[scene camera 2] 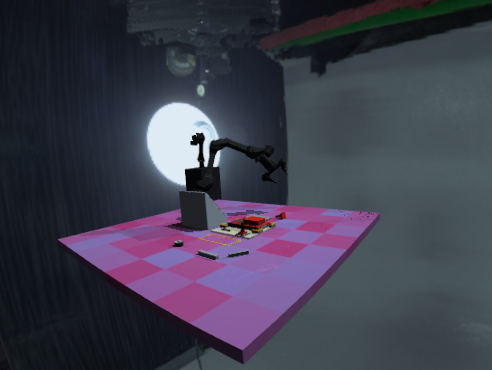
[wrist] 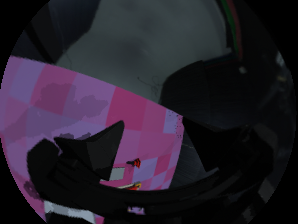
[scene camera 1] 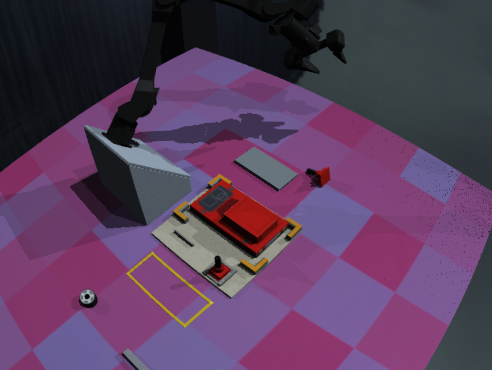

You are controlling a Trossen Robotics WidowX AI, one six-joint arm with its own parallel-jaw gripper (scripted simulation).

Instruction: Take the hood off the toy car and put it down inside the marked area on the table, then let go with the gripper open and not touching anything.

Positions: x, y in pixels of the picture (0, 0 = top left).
Scene:
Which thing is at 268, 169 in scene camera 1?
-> A grey flat panel.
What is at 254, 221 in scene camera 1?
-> A red hood.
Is my gripper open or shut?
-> Open.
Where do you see a grey base plate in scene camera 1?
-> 196, 242

